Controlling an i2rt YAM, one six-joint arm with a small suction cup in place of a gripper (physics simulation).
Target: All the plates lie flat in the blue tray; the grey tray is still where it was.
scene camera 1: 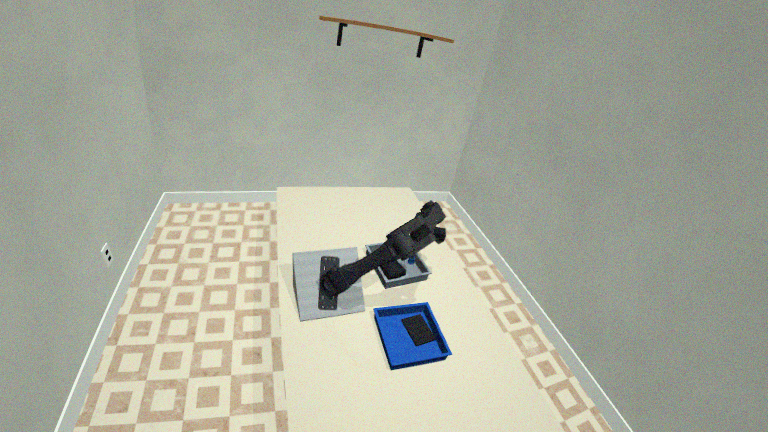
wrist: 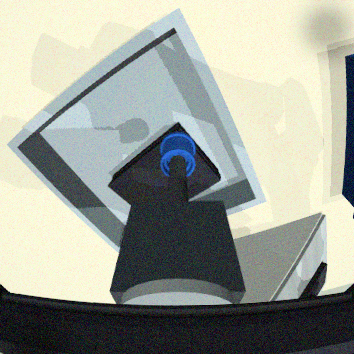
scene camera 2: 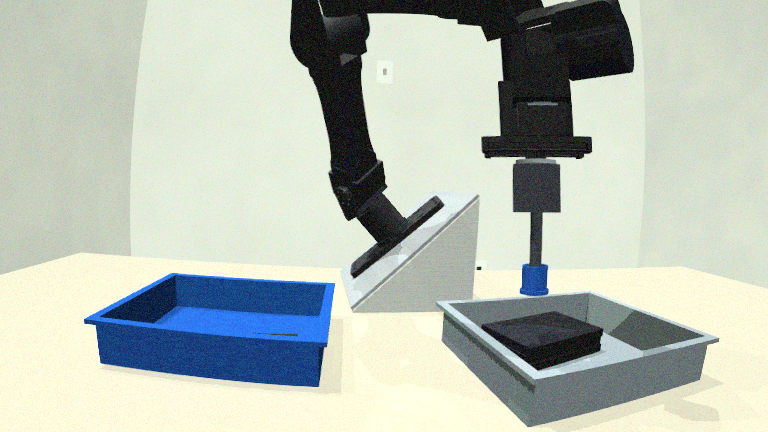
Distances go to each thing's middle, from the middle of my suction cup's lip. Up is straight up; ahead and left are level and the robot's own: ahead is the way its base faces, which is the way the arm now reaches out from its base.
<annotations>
I see the grey tray [scene camera 2: 642,354] 8 cm below my suction cup, 7 cm to the left of it and 3 cm behind it. The rest, counted from my suction cup: blue tray [scene camera 2: 195,325] 32 cm to the right, 8 cm below, 8 cm behind.
</annotations>
